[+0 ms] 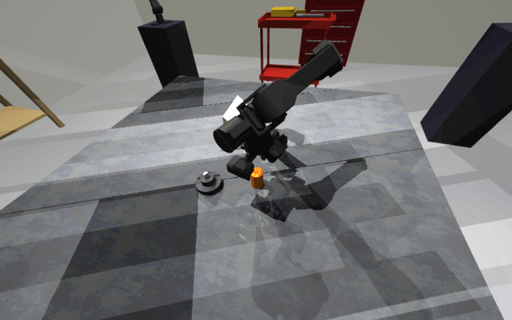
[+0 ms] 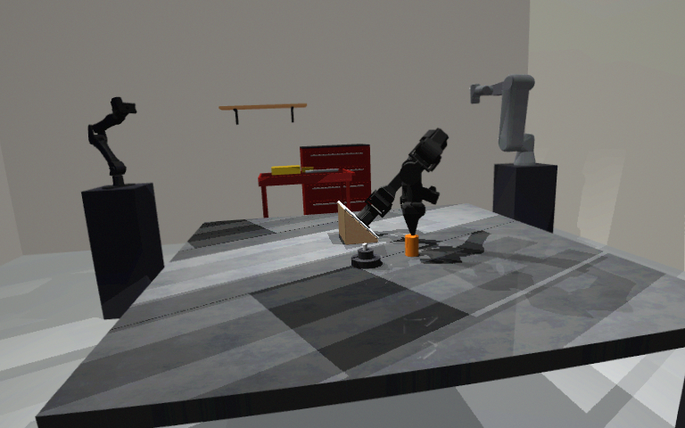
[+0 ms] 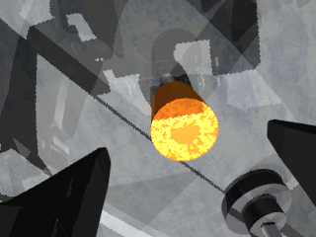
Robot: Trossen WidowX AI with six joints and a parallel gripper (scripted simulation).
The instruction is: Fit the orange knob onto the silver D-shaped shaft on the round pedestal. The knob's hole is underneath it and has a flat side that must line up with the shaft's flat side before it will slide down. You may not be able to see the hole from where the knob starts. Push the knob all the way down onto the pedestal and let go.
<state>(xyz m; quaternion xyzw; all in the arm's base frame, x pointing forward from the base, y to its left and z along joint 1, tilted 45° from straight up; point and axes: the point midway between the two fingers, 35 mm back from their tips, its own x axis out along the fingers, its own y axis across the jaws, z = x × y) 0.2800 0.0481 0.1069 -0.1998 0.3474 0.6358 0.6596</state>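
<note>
Now: the orange knob 3 cm below my gripper tip. The rest, counted from my gripper tip: round pedestal: 5 cm ahead, 15 cm to the right, 4 cm below.
</note>
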